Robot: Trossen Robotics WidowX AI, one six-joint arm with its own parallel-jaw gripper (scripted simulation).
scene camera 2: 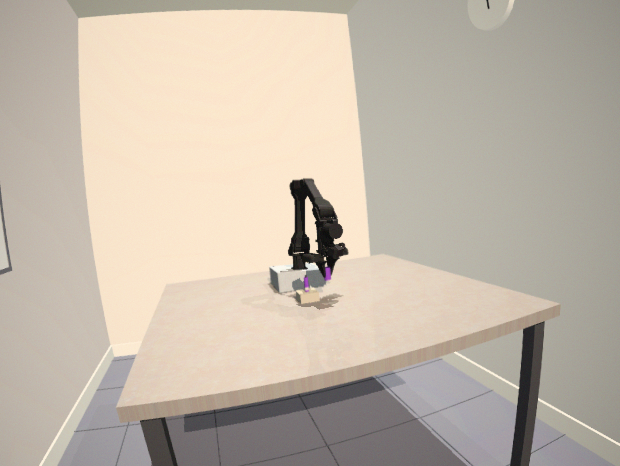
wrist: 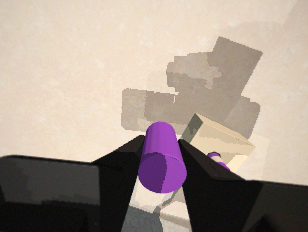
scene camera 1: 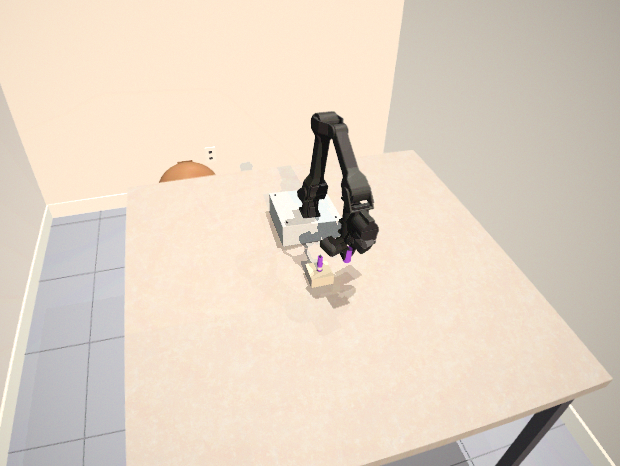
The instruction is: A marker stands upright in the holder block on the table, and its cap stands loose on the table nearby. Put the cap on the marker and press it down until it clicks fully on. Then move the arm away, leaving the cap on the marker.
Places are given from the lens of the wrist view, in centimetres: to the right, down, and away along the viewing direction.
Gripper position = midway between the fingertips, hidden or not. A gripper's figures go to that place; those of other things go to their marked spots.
my gripper (wrist: 160, 142): 1, 2, 11
purple cap (wrist: 161, 170): 0, 3, 7
